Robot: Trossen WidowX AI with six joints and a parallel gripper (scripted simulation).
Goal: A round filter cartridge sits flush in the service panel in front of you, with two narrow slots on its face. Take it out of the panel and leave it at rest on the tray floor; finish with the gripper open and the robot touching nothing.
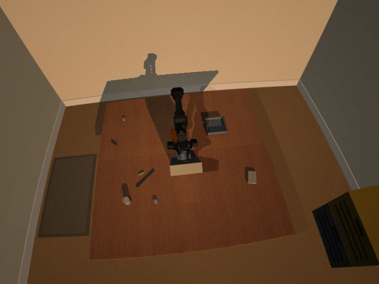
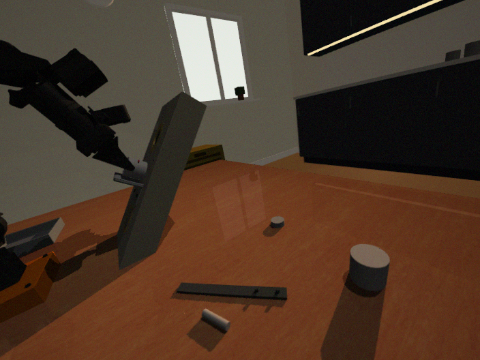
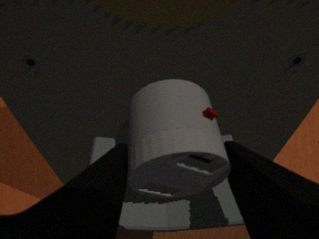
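The grey service panel lies 40 mm ahead of my gripper tip and 30 mm below it. Round my gripper tip: small white rod 10 mm behind, 310 mm to the right, 170 mm below; then grey tray 300 mm behind, 320 mm to the left, 170 mm below; then round filter cartridge right at my gripper tip.
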